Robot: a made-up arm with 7 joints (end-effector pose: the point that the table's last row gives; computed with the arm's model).
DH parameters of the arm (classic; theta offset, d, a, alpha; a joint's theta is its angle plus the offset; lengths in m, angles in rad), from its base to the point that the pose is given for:
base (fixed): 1.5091 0 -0.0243 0
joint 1: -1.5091 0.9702 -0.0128 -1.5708
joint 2: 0 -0.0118 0.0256 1.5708
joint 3: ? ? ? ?
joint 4: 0 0.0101 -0.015 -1.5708
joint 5: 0 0.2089 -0.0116 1.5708
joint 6: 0 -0.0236 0.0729 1.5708
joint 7: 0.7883 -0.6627 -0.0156 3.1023
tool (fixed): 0.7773 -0.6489 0 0
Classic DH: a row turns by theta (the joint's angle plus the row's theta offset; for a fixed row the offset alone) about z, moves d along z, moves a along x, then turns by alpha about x.
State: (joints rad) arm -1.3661 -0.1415 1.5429 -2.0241 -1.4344 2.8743 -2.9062
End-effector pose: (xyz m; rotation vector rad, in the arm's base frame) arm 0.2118 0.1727 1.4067 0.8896 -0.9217 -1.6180
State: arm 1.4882 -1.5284 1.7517 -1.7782 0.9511 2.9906 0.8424
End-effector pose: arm -0.3098 -0.5952 1.0079 1.5679 -0.1502 2.1278
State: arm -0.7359 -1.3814 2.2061 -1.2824 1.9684 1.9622 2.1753
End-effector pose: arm -0.3114 0.6458 1.0027 -0.2754 0.7771 -1.2004
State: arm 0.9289 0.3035 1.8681 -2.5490 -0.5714 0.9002 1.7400
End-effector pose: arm -0.1081 0.0912 1.2691 -0.9447 -1.3365 1.0825
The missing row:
joint 3: 0 0.5422 0.0548 1.5708
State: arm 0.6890 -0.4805 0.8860 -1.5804 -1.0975 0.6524 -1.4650
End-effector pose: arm -0.1529 0.1183 1.5738 -1.4938 0.4452 1.7393
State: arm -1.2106 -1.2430 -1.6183 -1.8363 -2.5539 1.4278 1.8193
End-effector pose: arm -0.4666 0.2731 1.0785 1.2480 -0.7676 1.5824
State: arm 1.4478 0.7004 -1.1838 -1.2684 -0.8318 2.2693 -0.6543
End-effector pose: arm 0.3111 0.4772 1.3772 -1.6340 -0.3941 1.2795
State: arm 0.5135 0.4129 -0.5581 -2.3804 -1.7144 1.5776 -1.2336
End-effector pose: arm 0.3800 0.0360 1.1908 -0.9675 2.0454 1.6787
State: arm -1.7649 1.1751 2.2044 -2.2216 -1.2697 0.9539 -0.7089
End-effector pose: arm 0.1536 -0.3647 1.2327 -0.4321 0.4478 1.1637
